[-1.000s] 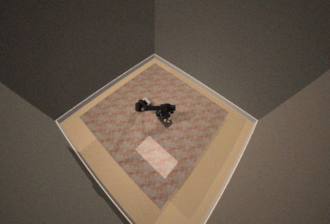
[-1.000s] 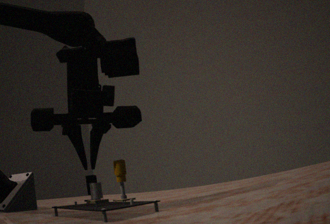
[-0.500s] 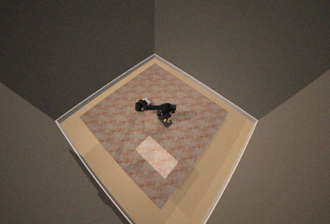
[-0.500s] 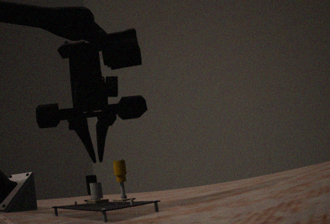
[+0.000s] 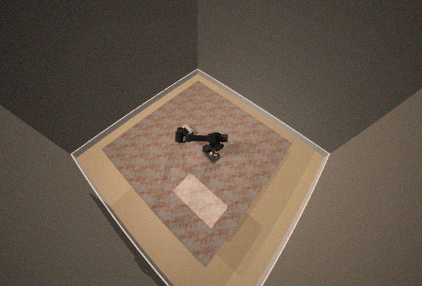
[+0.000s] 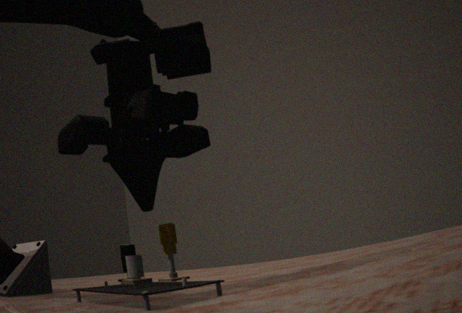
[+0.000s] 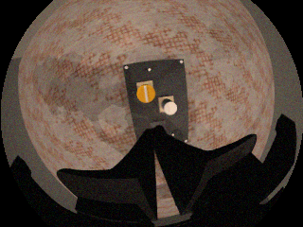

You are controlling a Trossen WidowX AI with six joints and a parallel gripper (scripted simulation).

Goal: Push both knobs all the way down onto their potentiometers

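My gripper tip is 30 mm short of the yellow knob and 30 mm above it. The rest, counted from my gripper tip: black knob (50 mm below, 30 mm behind, 10 mm to the right).
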